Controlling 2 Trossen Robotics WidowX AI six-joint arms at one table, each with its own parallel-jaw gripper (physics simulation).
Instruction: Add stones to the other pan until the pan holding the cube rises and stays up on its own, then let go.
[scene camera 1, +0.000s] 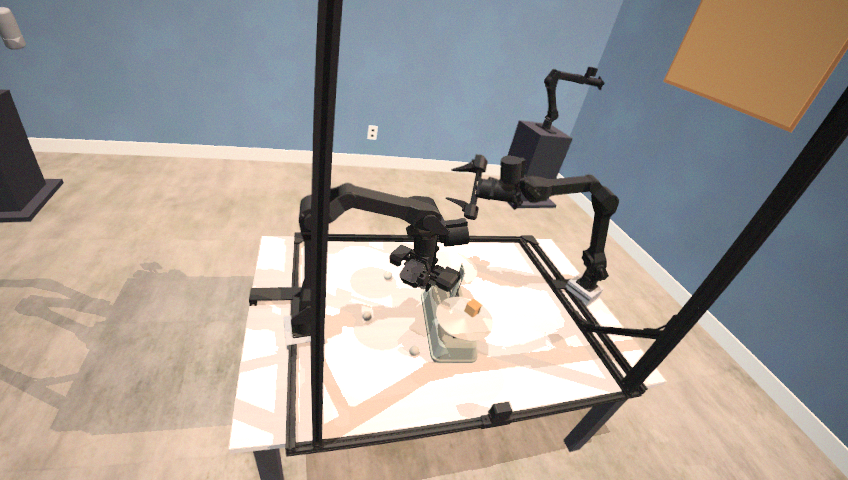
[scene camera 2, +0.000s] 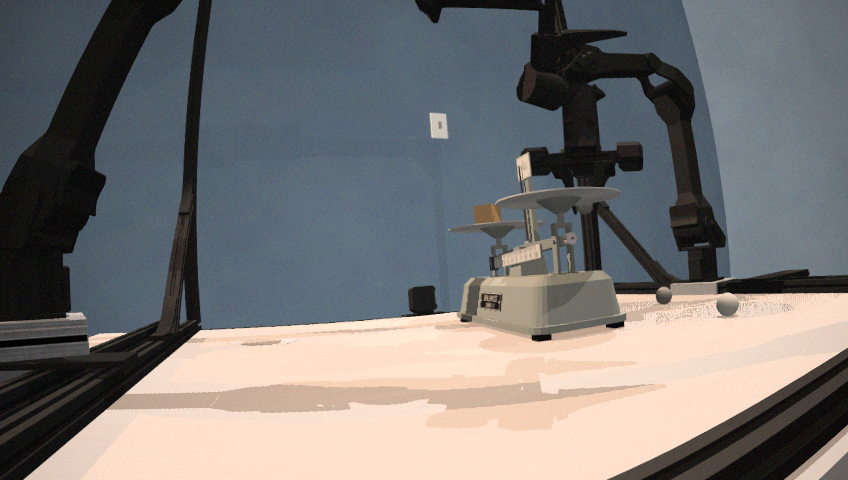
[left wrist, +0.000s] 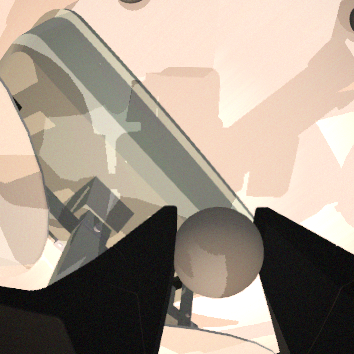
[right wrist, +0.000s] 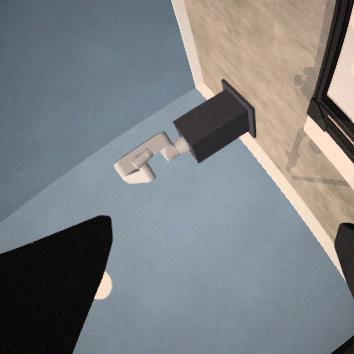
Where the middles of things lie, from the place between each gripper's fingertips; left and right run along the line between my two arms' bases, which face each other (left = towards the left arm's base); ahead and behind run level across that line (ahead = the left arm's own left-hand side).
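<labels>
From the balance scale (scene camera 2: 530, 300), my left hand is 100 mm to the left of it, 20 mm past it and 30 mm above it.
As for my right hand, it's 230 mm above the balance scale, 250 mm past it and 30 mm to the right of it.
</labels>
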